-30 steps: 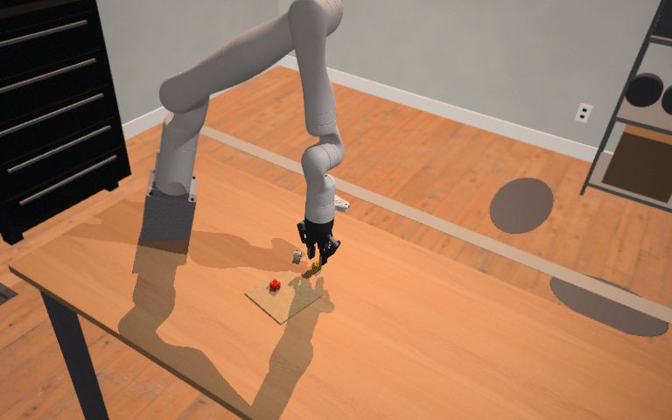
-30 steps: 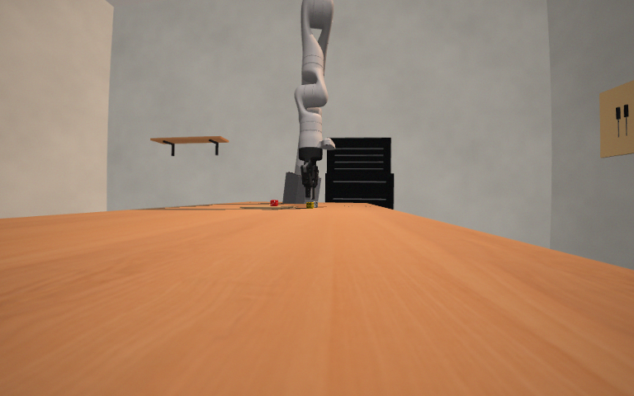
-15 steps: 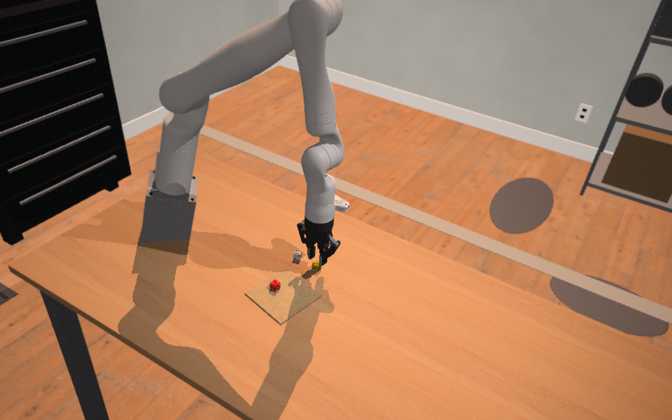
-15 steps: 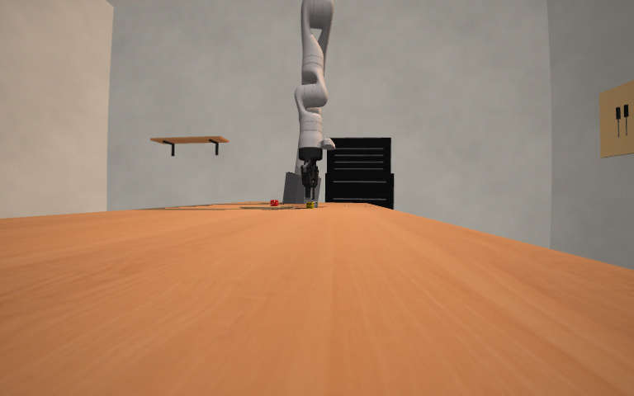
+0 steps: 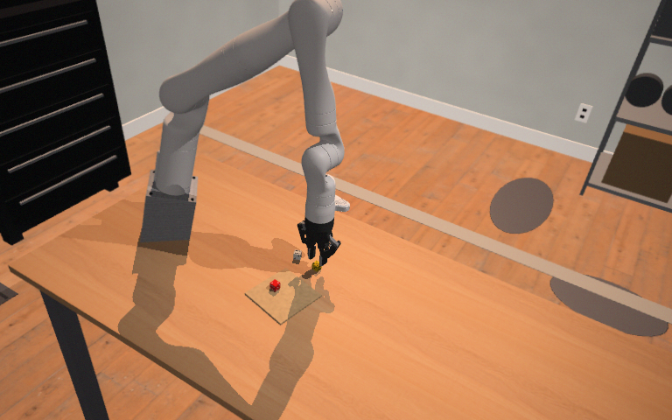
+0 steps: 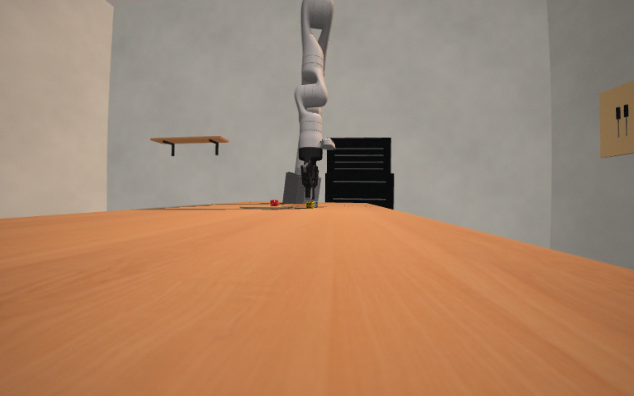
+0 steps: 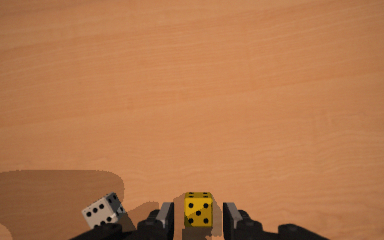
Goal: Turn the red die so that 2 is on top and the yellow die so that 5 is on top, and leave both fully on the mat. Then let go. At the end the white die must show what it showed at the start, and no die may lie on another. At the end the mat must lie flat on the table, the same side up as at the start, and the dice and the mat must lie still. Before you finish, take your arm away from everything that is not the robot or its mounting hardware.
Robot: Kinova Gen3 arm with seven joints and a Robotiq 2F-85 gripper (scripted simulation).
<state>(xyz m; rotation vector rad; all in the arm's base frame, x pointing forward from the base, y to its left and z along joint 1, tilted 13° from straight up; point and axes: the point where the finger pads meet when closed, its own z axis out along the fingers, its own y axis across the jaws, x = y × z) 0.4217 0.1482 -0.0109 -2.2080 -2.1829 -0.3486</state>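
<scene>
Now: the yellow die 4 cm below my hand. The rest, counted from my hand: white die 7 cm behind, 4 cm below; then tan mat 13 cm to the right, 4 cm below; then red die 13 cm to the right, 3 cm below, 3 cm behind.
</scene>
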